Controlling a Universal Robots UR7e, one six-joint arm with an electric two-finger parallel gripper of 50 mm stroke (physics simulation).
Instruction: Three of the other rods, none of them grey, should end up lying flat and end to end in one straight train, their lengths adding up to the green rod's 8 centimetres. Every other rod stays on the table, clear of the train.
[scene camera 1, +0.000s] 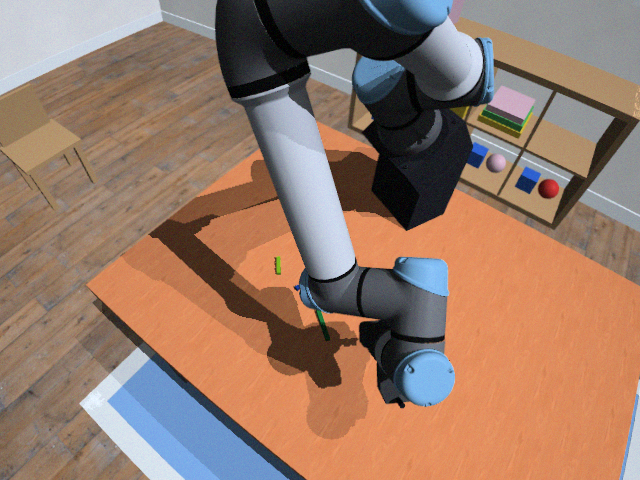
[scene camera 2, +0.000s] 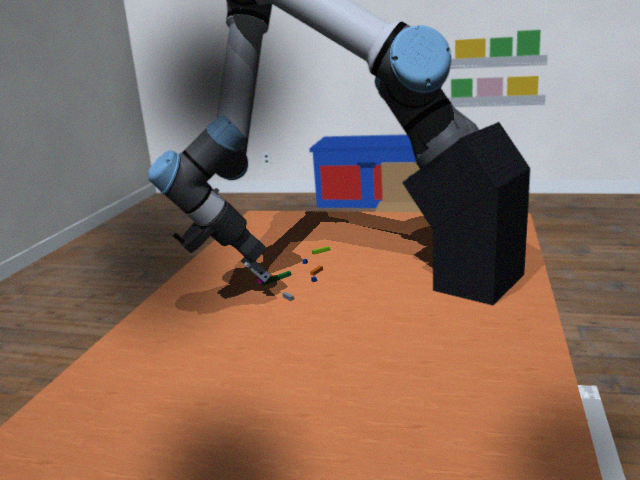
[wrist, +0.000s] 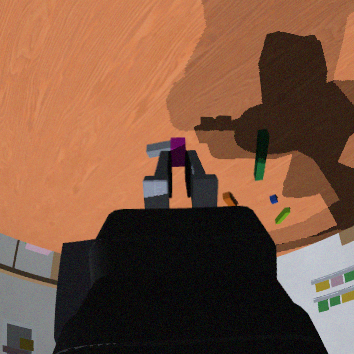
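Pixels of known places: gripper, fingertip midpoint: (scene camera 2: 265, 277) (wrist: 177, 164); arm's base, link origin: (scene camera 1: 410, 126) (scene camera 2: 450, 151).
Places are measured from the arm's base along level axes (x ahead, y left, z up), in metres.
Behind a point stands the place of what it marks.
Note:
My gripper (scene camera 2: 264, 280) {x 0.420, y 0.088, z -0.238 m} (wrist: 177, 164) {x 0.420, y 0.088, z -0.238 m} is shut on the magenta rod (scene camera 2: 259, 281) {x 0.433, y 0.102, z -0.242 m} (wrist: 178, 151) {x 0.434, y 0.096, z -0.236 m} and holds it above the table, tilted; the arm hides the fingertips in scene camera 1. The green rod (scene camera 1: 323, 325) {x 0.419, y -0.020, z -0.286 m} (scene camera 2: 282, 276) {x 0.401, y -0.029, z -0.291 m} (wrist: 261, 155) {x 0.421, y -0.016, z -0.286 m} lies partly in shadow. The grey rod (scene camera 2: 287, 296) {x 0.376, y 0.087, z -0.289 m} (wrist: 158, 149) {x 0.378, y 0.085, z -0.287 m} lies apart, partly covered by the magenta rod in the wrist view. An orange rod (scene camera 2: 316, 270) {x 0.319, y -0.051, z -0.288 m} (wrist: 230, 199) {x 0.328, y -0.050, z -0.287 m} and a lime rod (scene camera 1: 278, 265) {x 0.318, y -0.190, z -0.286 m} (scene camera 2: 321, 250) {x 0.313, y -0.187, z -0.290 m} (wrist: 282, 215) {x 0.321, y -0.184, z -0.288 m} lie apart. One small blue rod (scene camera 1: 297, 287) {x 0.354, y -0.118, z -0.286 m} (scene camera 2: 305, 261) {x 0.351, y -0.114, z -0.289 m} (wrist: 273, 199) {x 0.355, y -0.115, z -0.288 m} lies near the lime; another blue rod (scene camera 2: 313, 279) {x 0.323, y 0.000, z -0.289 m} lies near the orange.
The arm's black base block (scene camera 1: 421, 180) {x 0.061, y 0.067, z -0.094 m} (scene camera 2: 480, 232) {x -0.038, y 0.139, z -0.139 m} stands on the orange table (scene camera 1: 516, 330) {x 0.228, y 0.417, z -0.297 m} (scene camera 2: 330, 382) {x 0.269, y 0.412, z -0.296 m}. The arm covers part of the rod area in scene camera 1. A shelf unit (scene camera 1: 547, 54) stands beyond the table, and a chair (scene camera 1: 41, 142) stands on the floor.

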